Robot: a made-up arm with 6 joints. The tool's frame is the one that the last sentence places.
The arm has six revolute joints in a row. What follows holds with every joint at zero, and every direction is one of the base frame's.
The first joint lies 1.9 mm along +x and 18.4 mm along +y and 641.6 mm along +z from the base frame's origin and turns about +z.
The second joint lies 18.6 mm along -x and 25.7 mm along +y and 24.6 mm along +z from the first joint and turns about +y.
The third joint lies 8 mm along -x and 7 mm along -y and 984.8 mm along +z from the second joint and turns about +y.
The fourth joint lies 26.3 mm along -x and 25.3 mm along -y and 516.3 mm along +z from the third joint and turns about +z.
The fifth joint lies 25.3 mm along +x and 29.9 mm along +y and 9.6 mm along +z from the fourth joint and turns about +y.
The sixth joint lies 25 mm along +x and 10.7 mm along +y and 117.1 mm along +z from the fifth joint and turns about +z.
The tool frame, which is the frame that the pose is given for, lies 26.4 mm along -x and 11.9 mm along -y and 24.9 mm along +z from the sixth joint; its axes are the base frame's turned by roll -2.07, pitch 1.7 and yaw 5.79 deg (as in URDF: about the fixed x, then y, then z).
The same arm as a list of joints. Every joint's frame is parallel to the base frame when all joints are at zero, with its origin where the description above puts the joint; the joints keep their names.
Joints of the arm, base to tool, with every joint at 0 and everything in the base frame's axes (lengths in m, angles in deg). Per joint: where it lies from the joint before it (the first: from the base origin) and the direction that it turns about. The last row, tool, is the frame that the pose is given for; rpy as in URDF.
joint 1: offset 0.0019 0.0184 0.6416 axis +z
joint 2: offset -0.0186 0.0257 0.0246 axis +y
joint 3: offset -0.008 -0.007 0.9848 axis +y
joint 4: offset -0.0263 -0.0253 0.5163 axis +z
joint 5: offset 0.0253 0.0299 0.0096 axis +y
joint 6: offset 0.025 0.0107 0.1171 axis +z
tool: offset -0.0264 -0.0119 0.0249 rpy -2.07 1.7 5.79

